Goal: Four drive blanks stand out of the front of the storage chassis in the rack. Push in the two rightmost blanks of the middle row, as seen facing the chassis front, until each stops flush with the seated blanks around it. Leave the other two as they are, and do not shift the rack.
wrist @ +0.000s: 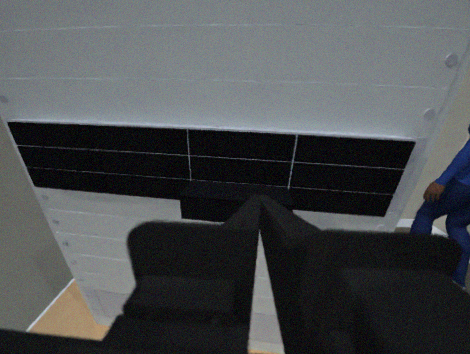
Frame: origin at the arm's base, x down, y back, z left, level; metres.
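Seen in the pictures: gripper, fingertip midpoint: (258,201).
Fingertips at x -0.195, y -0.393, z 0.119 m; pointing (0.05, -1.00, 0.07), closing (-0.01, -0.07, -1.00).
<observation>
Pixels of each thing's top centre, then the offset from my fingertips to it. "spot": a spot on its surface instead. Level surfaces: height alone.
- storage chassis, surface spot: (100,136) spot: dx -0.018, dy -0.079, dz +0.175 m
- rightmost blank, middle of its top: (326,151) dx -0.001, dy -0.143, dz -0.089 m
- Tan floor, its level: dx +0.416 m
The storage chassis (100,136) shows as a black grid of drive blanks across the middle of the wrist view. In its middle row, the rightmost blank (347,177) and the blank to its left (237,170) look level with the blanks around them. In the bottom row, one blank (202,208) stands out from the front, with its dark top face showing. My gripper (258,201) is shut and empty. Its tips appear in front of that protruding blank, below the middle row; whether they touch it I cannot tell. The fingers hide part of the bottom row. I cannot make out another protruding blank.
The grey rack front has plain panels (225,55) above the chassis and more panels (105,210) below. Round screw heads (451,60) line its side edge. A person in blue (452,195) is at the right. Tan floor (70,312) shows at lower left.
</observation>
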